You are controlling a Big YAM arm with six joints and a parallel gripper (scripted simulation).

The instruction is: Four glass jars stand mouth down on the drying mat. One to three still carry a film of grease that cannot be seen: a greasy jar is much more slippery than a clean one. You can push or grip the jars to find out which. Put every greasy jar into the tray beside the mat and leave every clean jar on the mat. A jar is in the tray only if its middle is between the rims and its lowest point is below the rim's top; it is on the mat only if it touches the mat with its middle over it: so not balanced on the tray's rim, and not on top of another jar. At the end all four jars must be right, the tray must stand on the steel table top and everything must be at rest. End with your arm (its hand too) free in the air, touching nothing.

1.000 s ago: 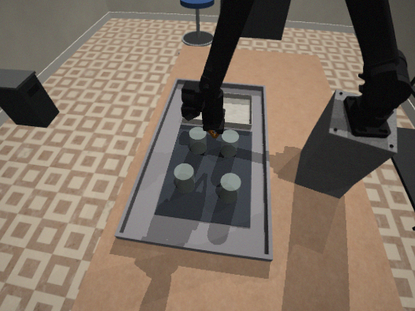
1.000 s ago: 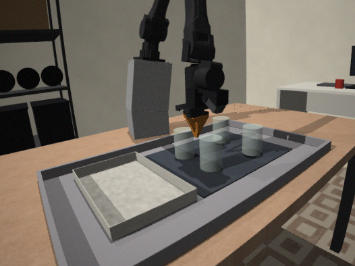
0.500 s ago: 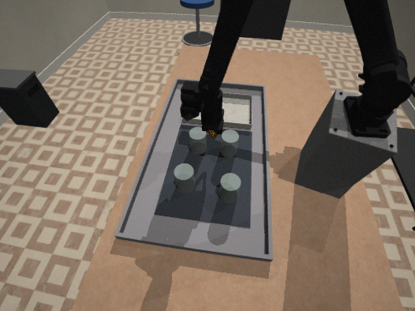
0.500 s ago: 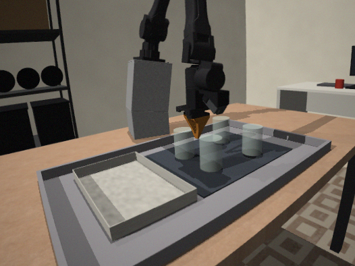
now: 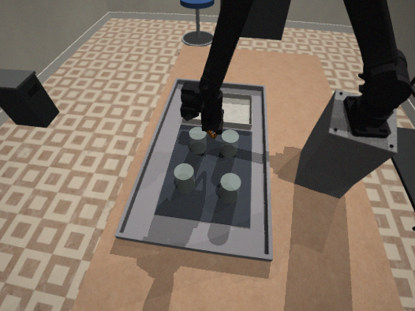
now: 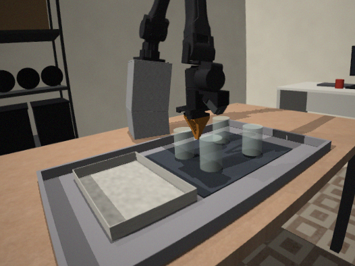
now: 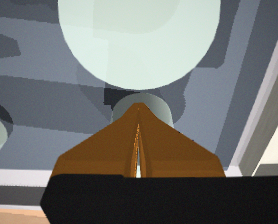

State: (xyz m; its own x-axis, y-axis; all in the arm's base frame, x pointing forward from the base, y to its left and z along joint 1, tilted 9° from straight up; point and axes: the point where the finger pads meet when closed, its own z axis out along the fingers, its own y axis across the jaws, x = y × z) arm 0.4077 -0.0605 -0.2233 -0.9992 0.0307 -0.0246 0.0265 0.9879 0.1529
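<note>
The rimmed steel table top is 2 cm ahead of my hand, 2 cm to the right of it and 8 cm below it. Round my hand: pale tray (23 cm to the right, 7 cm below); then dark drying mat (9 cm to the left, 8 cm below).
</note>
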